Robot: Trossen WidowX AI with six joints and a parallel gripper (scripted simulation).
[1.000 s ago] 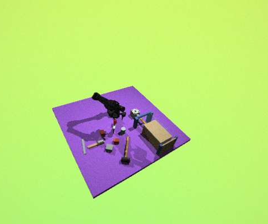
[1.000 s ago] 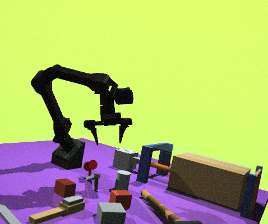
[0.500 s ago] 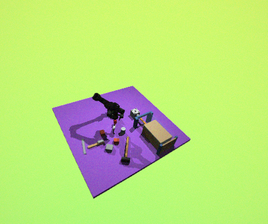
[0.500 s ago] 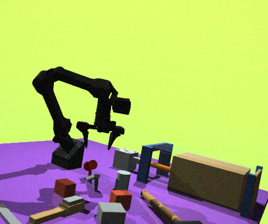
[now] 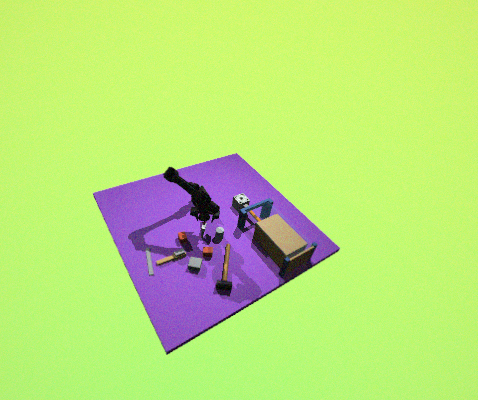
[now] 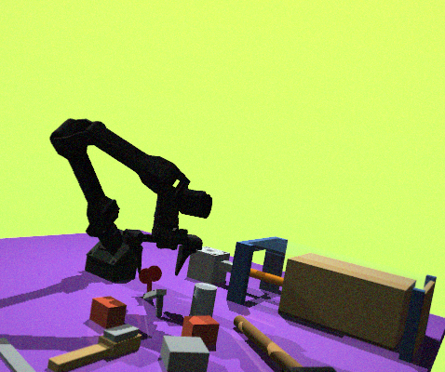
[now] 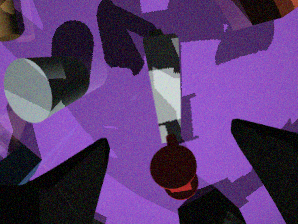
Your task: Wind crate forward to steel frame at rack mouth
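My gripper tip is now 1 cm past the winch handle and 4 cm above it. Also, from my gripper tip: red knob: 4 cm behind, 3 cm to the left, 3 cm below; wooden brush: 12 cm ahead, 29 cm to the right, 6 cm below; grey block: 23 cm ahead, 19 cm to the right, 6 cm below.
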